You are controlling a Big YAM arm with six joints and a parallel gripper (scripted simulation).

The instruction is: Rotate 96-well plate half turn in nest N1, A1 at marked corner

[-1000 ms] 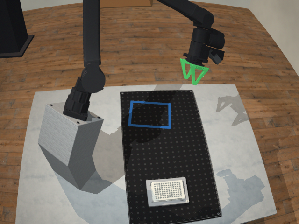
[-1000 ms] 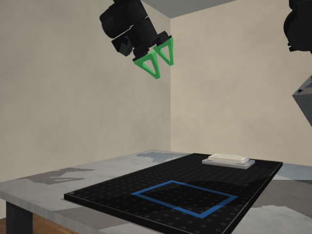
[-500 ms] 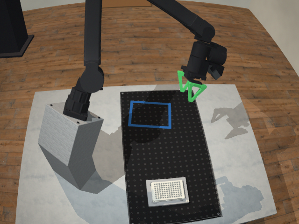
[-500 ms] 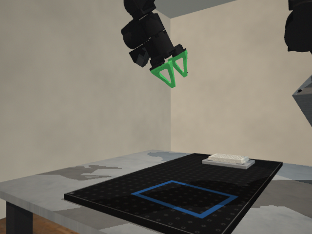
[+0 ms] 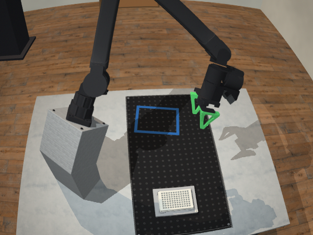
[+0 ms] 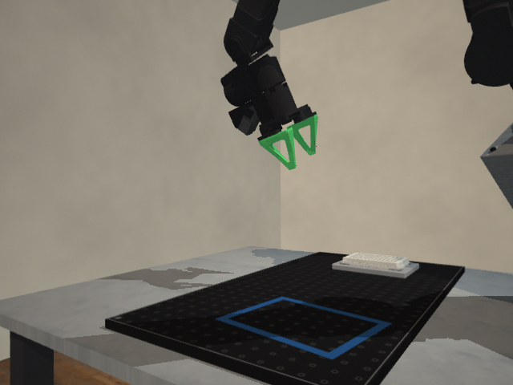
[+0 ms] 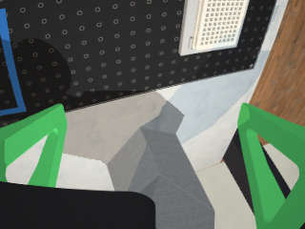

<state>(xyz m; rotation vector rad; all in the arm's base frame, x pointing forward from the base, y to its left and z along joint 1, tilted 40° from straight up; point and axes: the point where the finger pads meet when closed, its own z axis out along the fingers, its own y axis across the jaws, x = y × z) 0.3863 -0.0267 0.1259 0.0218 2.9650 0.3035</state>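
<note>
Right now the white 96-well plate is 23 cm below my hand, 21 cm to the right of it and 6 cm behind it. Round my hand: grey plate nest N1: 24 cm below, 21 cm to the right, 6 cm behind; then A1 mark: 26 cm to the right, 24 cm below, 2 cm ahead.
</note>
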